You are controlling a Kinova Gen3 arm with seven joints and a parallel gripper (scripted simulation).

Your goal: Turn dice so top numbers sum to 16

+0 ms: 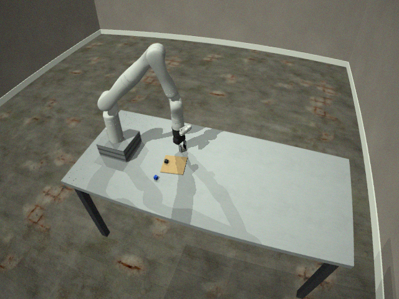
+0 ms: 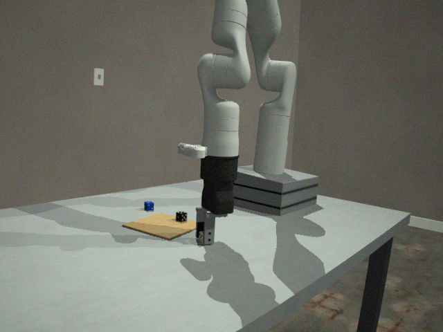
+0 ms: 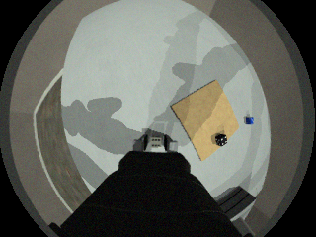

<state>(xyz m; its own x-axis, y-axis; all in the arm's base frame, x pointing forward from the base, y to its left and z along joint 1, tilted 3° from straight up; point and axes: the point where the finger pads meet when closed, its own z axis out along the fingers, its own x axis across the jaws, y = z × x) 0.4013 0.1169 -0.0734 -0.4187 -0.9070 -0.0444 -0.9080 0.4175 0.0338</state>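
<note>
Now: hand 10 mm above the white die. From my hand the other things lie so: tan mat: 10 mm behind, 130 mm to the right, 20 mm below; then blue die: 70 mm behind, 270 mm to the right, 10 mm below; then black die: 60 mm behind, 130 mm to the right, 10 mm below.
</note>
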